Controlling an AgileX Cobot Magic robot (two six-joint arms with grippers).
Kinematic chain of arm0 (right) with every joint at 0, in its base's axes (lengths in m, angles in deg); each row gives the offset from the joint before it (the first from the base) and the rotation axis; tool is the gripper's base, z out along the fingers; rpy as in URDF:
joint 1: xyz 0 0 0.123 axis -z
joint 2: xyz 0 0 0 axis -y
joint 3: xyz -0.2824 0 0.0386 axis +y
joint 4: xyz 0.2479 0 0.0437 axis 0.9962 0 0.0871
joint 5: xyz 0 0 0 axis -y
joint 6: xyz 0.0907 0 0.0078 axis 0.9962 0 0.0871
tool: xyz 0 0 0 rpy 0 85 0
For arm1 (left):
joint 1: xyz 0 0 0.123 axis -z
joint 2: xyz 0 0 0 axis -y
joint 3: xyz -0.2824 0 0.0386 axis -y
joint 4: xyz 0.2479 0 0.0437 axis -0.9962 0 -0.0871
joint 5: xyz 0 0 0 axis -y
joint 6: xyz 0.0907 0 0.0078 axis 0.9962 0 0.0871
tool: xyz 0 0 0 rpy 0 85 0
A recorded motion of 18 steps. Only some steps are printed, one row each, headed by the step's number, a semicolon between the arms.
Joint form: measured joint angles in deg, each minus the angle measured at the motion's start. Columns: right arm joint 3, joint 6, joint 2, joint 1, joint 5, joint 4; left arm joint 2, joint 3, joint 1, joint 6, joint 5, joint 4.
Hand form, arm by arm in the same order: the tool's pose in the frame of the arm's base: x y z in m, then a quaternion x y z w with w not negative. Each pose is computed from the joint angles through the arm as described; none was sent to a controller.
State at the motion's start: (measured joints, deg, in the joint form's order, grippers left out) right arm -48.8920 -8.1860 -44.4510 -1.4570 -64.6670 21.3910; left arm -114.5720 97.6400 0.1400 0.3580 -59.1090 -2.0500
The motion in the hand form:
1: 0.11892 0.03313 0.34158 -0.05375 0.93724 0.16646 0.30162; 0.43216 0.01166 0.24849 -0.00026 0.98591 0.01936 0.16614
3: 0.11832 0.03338 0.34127 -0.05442 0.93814 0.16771 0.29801; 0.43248 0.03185 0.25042 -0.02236 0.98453 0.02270 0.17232
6: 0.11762 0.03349 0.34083 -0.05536 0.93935 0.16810 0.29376; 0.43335 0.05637 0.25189 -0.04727 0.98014 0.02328 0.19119
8: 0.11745 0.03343 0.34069 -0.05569 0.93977 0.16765 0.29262; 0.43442 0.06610 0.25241 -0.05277 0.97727 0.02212 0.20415
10: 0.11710 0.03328 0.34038 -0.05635 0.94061 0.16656 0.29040; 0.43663 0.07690 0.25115 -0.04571 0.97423 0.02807 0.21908
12: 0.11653 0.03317 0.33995 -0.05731 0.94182 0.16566 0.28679; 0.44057 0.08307 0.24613 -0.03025 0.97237 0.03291 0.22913
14: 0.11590 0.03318 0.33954 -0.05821 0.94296 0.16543 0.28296; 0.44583 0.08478 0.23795 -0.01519 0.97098 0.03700 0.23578
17: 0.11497 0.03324 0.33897 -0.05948 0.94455 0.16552 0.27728; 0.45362 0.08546 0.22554 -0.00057 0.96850 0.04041 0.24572
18: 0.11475 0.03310 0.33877 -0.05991 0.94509 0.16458 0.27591; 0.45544 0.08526 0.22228 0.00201 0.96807 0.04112 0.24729
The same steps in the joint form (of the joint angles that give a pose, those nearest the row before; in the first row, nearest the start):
1: 0.00 0.00 0.00 0.00 -0.28 0.00; 0.00 0.25 -1.30 0.00 -0.05 -0.06
3: 0.00 0.00 0.00 0.00 -0.72 0.11; 0.00 0.60 -4.00 0.17 0.38 0.07
6: 0.00 0.00 0.00 0.00 -1.24 0.11; 0.00 0.65 -7.36 0.90 2.58 0.92
8: 0.00 0.00 0.00 0.00 -1.38 0.05; -0.06 0.65 -8.73 1.92 4.14 1.72
10: 0.00 0.00 0.00 0.00 -1.65 -0.10; -0.41 0.65 -10.13 4.26 6.32 2.05
12: 0.00 0.00 0.00 0.00 -2.09 -0.24; -1.28 0.72 -10.89 7.04 8.37 2.51
14: 0.00 0.00 0.00 0.00 -2.56 -0.31; -2.51 0.72 -11.00 9.02 10.44 2.70
17: 0.00 0.00 0.00 0.00 -3.25 -0.35; -4.35 0.72 -10.95 10.88 13.50 3.02
18: 0.00 0.00 0.00 0.00 -3.41 -0.47; -4.82 0.72 -10.88 11.13 14.16 3.02

